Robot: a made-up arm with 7 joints.
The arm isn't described. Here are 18 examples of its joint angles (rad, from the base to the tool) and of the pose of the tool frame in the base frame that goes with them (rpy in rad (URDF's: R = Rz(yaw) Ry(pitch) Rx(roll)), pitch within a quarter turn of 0, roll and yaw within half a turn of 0; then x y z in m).
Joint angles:
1: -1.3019 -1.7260 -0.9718 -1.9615 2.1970 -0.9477 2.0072
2: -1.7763 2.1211 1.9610 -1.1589 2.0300 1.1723 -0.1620
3: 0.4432 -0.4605 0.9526 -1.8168 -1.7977 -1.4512 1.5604
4: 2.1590 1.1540 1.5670 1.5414 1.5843 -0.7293 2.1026
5: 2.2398 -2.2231 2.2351 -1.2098 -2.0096 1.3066 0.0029
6: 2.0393 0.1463 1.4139 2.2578 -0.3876 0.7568 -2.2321
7: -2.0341 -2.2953 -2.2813 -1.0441 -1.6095 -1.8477 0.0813
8: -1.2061 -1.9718 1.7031 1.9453 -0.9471 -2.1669 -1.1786
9: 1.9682 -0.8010 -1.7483 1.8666 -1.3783 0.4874 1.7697
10: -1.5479 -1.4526 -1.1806 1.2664 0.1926 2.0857 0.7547
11: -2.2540 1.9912 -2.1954 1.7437 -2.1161 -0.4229 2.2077
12: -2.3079 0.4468 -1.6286 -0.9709 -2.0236 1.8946 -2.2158
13: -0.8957 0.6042 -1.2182 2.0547 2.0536 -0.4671 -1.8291
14: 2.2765 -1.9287 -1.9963 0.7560 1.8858 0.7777 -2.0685
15: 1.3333 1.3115 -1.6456 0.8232 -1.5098 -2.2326 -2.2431
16: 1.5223 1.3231 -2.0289 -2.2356 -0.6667 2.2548 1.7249
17: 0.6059 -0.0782 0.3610 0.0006 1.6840 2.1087 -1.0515
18: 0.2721 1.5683 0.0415 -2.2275 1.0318 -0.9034 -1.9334
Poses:
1: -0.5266 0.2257 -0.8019 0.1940 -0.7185 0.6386
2: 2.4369 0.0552 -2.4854 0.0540 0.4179 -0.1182
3: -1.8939 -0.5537 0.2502 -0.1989 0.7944 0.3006
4: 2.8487 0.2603 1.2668 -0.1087 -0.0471 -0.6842
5: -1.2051 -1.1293 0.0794 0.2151 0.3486 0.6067
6: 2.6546 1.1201 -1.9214 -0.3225 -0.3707 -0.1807
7: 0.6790 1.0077 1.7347 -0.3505 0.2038 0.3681
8: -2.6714 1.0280 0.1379 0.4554 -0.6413 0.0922
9: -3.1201 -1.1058 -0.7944 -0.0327 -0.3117 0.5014
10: 1.0379 -0.0539 -0.4316 -0.4800 -0.3829 0.3758
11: -2.5063 1.0995 2.6482 0.0893 -0.2366 -0.6088
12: 1.4230 0.3804 2.2907 -0.1867 0.3208 -0.2770
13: 2.8247 0.7434 1.5318 -0.1407 1.0309 0.3696
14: -2.9569 -0.7213 -1.3426 -0.1005 -0.0713 0.6901
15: -2.3824 -0.3198 -1.7992 0.2269 -0.4087 0.9895
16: 0.8079 -0.4446 2.8572 0.4518 -0.2444 0.4676
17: -1.7662 -0.3786 -2.2325 -0.3571 -0.1581 0.2013
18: -1.4462 -0.8798 -1.7246 -0.1680 -0.3631 1.0645
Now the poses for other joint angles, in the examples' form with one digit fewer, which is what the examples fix.
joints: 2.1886 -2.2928 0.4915 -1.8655 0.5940 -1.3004 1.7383
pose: 1.055 0.473 0.588 0.923 -0.125 0.296
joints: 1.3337 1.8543 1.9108 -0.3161 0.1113 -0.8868 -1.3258
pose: -1.528 -0.430 2.578 -0.018 0.152 0.414
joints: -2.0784 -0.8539 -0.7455 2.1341 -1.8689 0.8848 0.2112
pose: 2.908 0.892 2.354 -0.337 0.125 -0.197
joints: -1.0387 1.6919 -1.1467 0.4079 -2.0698 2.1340 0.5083
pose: 1.068 -1.233 -1.496 0.143 0.617 0.432
